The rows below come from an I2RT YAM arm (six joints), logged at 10 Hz.
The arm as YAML. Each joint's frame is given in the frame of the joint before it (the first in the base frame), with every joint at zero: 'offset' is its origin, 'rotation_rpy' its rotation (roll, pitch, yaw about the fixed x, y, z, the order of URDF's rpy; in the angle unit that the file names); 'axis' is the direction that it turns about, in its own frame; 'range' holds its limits. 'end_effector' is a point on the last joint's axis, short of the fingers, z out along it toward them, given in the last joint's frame.
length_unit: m
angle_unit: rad
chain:
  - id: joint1
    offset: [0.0, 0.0, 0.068]
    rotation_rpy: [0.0, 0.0, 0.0]
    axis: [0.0, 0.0, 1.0]
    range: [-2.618, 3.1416]
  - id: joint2
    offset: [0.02, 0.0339, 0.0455]
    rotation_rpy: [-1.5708, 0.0, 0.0]
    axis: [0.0, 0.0, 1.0]
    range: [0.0, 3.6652]
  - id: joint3
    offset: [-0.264, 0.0, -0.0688]
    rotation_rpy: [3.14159, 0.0, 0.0]
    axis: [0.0, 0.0, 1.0]
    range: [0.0, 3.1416]
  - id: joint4
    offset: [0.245, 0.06, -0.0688]
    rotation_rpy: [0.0, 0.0, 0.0]
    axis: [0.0, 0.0, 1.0]
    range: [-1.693, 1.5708]
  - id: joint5
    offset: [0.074, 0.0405, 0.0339]
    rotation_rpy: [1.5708, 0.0, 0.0]
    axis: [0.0, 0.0, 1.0]
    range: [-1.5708, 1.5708]
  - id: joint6
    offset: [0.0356, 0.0, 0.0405]
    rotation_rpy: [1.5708, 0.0, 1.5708]
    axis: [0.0, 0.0, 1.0]
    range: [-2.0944, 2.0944]
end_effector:
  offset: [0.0, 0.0, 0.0]
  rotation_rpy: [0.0, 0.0, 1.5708]
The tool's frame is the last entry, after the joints.
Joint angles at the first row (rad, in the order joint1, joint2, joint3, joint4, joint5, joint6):
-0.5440, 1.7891, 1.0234, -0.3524, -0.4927, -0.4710
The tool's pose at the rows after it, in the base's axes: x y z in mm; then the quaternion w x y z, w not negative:
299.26 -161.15 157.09 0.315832 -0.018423 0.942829 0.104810
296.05 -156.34 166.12 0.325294 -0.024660 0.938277 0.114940
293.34 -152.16 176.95 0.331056 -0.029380 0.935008 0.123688
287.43 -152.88 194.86 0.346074 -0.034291 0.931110 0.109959
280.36 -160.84 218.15 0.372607 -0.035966 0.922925 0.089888
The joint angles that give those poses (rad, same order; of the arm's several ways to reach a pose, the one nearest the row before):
-0.5449, 1.7644, 1.0200, -0.3543, -0.5071, -0.4594
-0.5401, 1.7284, 1.0129, -0.3723, -0.5349, -0.4579
-0.5354, 1.6938, 1.0178, -0.4067, -0.5560, -0.4564
-0.5464, 1.6386, 1.0262, -0.4344, -0.5541, -0.4678
-0.5798, 1.5853, 1.0542, -0.4580, -0.5639, -0.4847

